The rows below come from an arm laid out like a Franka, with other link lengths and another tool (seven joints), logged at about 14 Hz.
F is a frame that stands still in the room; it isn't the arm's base.
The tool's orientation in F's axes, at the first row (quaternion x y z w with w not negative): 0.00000 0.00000 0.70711 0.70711
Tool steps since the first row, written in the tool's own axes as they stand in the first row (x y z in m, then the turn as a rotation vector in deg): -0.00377 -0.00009 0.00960 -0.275 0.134 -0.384; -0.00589 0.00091 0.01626 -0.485 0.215 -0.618; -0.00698 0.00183 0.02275 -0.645 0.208 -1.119; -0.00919 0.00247 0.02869 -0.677 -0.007 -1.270; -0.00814 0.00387 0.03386 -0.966 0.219 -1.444; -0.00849 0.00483 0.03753 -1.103 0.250 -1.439; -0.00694 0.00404 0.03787 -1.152 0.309 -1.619; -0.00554 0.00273 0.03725 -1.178 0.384 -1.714; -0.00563 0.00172 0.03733 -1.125 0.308 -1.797; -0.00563 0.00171 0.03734 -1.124 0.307 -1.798; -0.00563 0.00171 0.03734 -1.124 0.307 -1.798; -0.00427 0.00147 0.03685 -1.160 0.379 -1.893
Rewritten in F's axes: 0.00009 -0.00377 0.00960 -0.134 -0.275 -0.384; -0.00091 -0.00589 0.01626 -0.215 -0.485 -0.618; -0.00183 -0.00698 0.02275 -0.208 -0.645 -1.119; -0.00247 -0.00919 0.02869 0.007 -0.677 -1.270; -0.00387 -0.00814 0.03386 -0.219 -0.966 -1.444; -0.00483 -0.00849 0.03753 -0.250 -1.103 -1.439; -0.00404 -0.00694 0.03787 -0.309 -1.152 -1.619; -0.00273 -0.00554 0.03725 -0.384 -1.178 -1.714; -0.00172 -0.00563 0.03733 -0.308 -1.125 -1.797; -0.00171 -0.00563 0.03734 -0.307 -1.124 -1.798; -0.00171 -0.00563 0.03734 -0.307 -1.124 -1.798; -0.00147 -0.00427 0.03685 -0.379 -1.160 -1.893
